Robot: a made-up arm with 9 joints.
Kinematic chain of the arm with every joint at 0, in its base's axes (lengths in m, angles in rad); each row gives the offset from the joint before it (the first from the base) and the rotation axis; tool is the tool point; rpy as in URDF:
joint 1: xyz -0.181 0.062 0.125 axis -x
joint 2: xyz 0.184 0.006 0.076 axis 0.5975 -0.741 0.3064
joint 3: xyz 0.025 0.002 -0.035 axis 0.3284 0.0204 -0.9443
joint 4: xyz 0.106 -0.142 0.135 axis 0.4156 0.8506 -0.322
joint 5: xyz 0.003 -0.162 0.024 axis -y
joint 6: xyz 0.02 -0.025 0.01 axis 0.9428 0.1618 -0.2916
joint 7: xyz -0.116 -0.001 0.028 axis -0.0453 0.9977 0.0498
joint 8: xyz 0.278 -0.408 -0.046 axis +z
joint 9: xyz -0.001 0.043 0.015 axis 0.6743 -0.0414 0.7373
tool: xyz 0.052 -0.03 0.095 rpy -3.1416 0 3.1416
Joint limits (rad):
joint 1: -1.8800..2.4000
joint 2: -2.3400..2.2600
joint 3: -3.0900..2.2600
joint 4: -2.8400..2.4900
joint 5: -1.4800..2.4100
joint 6: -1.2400..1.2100
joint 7: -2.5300..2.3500
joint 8: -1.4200..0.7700
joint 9: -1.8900..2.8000
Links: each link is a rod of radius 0.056 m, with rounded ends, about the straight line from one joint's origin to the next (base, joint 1, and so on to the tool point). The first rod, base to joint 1, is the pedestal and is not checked.
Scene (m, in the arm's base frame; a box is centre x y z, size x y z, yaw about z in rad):
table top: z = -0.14
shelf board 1: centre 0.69 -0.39 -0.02 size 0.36 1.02 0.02 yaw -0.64
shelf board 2: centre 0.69 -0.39 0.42 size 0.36 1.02 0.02 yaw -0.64
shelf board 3: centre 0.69 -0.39 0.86 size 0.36 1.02 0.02 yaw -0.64
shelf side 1: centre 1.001 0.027 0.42 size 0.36 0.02 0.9 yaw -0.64
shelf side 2: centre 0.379 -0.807 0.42 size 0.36 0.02 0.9 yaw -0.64
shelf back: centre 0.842 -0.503 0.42 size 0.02 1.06 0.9 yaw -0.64
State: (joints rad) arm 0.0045 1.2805 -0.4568 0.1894 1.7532 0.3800 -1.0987 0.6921 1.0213
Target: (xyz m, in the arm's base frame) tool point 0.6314 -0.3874 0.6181
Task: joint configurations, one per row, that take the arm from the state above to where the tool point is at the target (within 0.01 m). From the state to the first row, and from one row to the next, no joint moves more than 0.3 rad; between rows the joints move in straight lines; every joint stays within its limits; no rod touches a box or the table.
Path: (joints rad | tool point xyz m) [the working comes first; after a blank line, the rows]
Joints at the target: 0.0740 1.1280 -0.6494 -0.1238 1.9593 0.8072 -1.4313 0.2510 1.0014
Straight joint move there: touches shelf board 2.

1: 0.1109 1.2809 -0.5107 0.2063 1.8326 0.1342 -1.0954 0.7116 1.0442 | 0.4225 -0.5461 0.1830
2: 0.2174 1.2814 -0.5647 0.2233 1.9119 -0.1116 -1.0920 0.7310 1.0671 | 0.3633 -0.5128 0.1870
3: 0.3238 1.2818 -0.6186 0.2402 1.9913 -0.3574 -1.0887 0.7505 1.0899 | 0.3098 -0.4601 0.1835
4: 0.4303 1.2823 -0.6726 0.2572 2.0707 -0.6032 -1.0853 0.7700 1.1128 | 0.2623 -0.3911 0.1726
5: 0.6207 1.1618 -0.8504 0.2254 2.0402 -0.4626 -1.1320 0.7014 1.1188 | 0.3132 -0.3552 0.4136
6: 0.8111 1.0414 -1.0282 0.1936 2.0098 -0.3219 -1.1787 0.6327 1.1248 | 0.3666 -0.1902 0.6181
7: 0.6268 1.0631 -0.9335 0.1142 1.9971 -0.0396 -1.2419 0.5373 1.0939 | 0.4652 -0.2521 0.6209
8: 0.4426 1.0847 -0.8388 0.0349 1.9845 0.2426 -1.3050 0.4419 1.0631 | 0.5458 -0.3016 0.6198
9: 0.2583 1.1064 -0.7441 -0.0445 1.9719 0.5249 -1.3681 0.3464 1.0322 | 0.6023 -0.3447 0.6193
10: 0.0740 1.1280 -0.6494 -0.1238 1.9593 0.8072 -1.4313 0.2510 1.0014 | 0.6314 -0.3874 0.6180

